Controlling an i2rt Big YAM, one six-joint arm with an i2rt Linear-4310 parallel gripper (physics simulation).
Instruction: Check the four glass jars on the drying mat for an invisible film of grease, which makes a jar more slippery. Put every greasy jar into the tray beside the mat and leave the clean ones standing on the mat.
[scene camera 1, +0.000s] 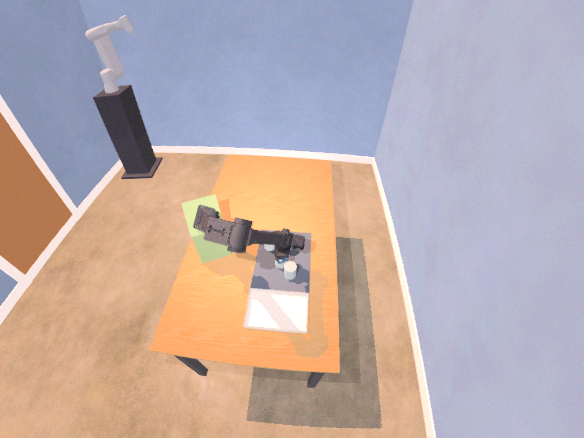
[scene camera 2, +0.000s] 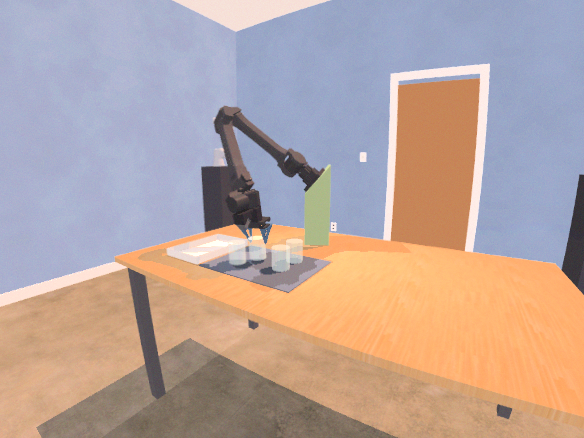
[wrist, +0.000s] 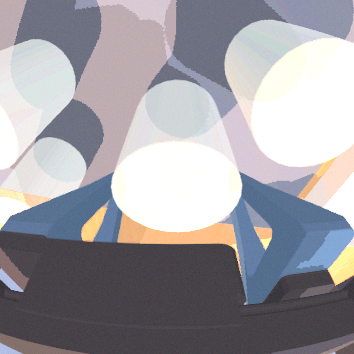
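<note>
My gripper points down, its blue fingers on both sides of a glass jar near the rim. The fingertips meet the glass, so it looks shut on this jar, which stands upright on the grey drying mat. A second jar stands towards the tray. A third jar and a fourth jar stand on the other side; the arm hides the fourth in scene camera 1.
The white tray adjoins the mat's end on the wooden table. A green panel stands by the arm's base. A pale arm on a dark pedestal stands away from the table. Neighbouring jars stand close to my fingers.
</note>
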